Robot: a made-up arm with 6 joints. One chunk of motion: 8 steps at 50 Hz.
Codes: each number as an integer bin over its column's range. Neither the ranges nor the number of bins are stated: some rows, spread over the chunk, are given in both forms.
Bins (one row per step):
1: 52 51 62 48 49 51
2: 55 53 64 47 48 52
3: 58 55 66 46 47 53
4: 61 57 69 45 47 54
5: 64 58 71 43 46 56
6: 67 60 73 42 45 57
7: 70 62 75 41 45 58
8: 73 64 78 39 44 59
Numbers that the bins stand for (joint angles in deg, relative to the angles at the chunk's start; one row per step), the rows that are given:
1: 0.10 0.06 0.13 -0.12 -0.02 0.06
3: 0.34 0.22 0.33 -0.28 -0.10 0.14
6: 0.71 0.42 0.69 -0.61 -0.18 0.30
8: 0.95 0.59 0.94 -0.85 -0.22 0.38
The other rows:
2: 0.22 0.14 0.23 -0.20 -0.06 0.10
4: 0.46 0.30 0.48 -0.36 -0.10 0.18
5: 0.59 0.34 0.59 -0.53 -0.14 0.26
7: 0.83 0.51 0.79 -0.69 -0.18 0.34

